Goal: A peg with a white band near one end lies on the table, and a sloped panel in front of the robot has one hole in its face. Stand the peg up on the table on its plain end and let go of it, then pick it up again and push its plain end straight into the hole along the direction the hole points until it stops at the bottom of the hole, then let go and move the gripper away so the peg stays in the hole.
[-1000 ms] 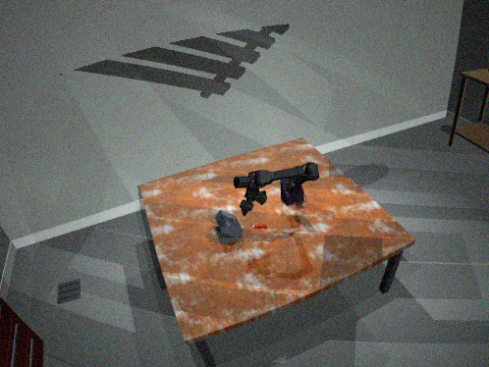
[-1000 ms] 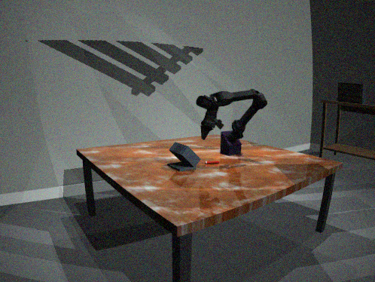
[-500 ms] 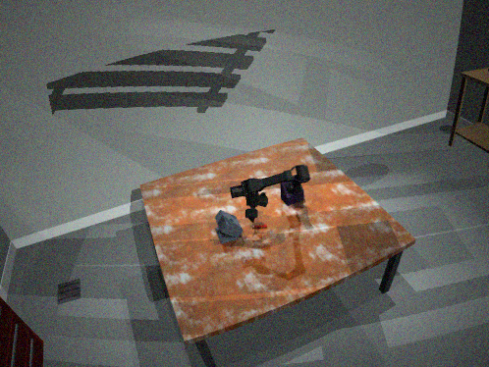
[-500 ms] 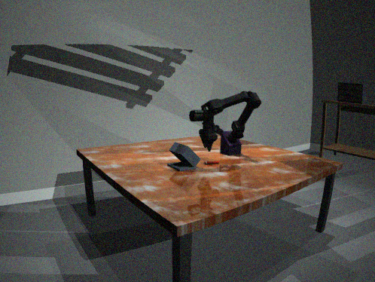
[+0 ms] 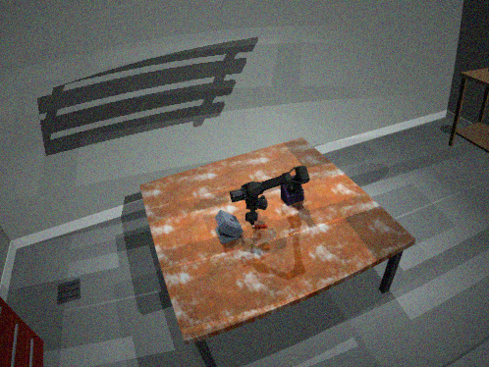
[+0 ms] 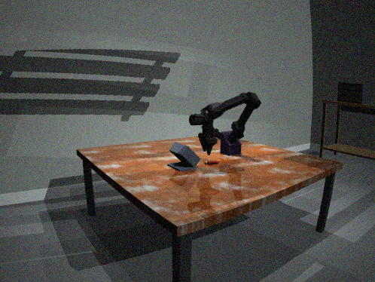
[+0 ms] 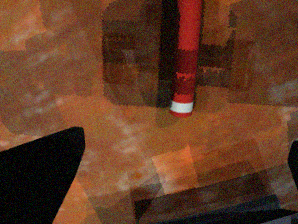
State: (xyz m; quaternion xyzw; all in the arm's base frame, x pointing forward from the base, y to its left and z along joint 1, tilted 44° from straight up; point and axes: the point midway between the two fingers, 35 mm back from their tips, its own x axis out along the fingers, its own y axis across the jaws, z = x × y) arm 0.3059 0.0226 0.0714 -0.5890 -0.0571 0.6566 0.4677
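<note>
Now: gripper tip 5 cm above the peg, 1 cm to the right of it and 1 cm past it. Also, from my gripper tip: sloped panel: 13 cm ahead, 4 cm to the right.
</note>
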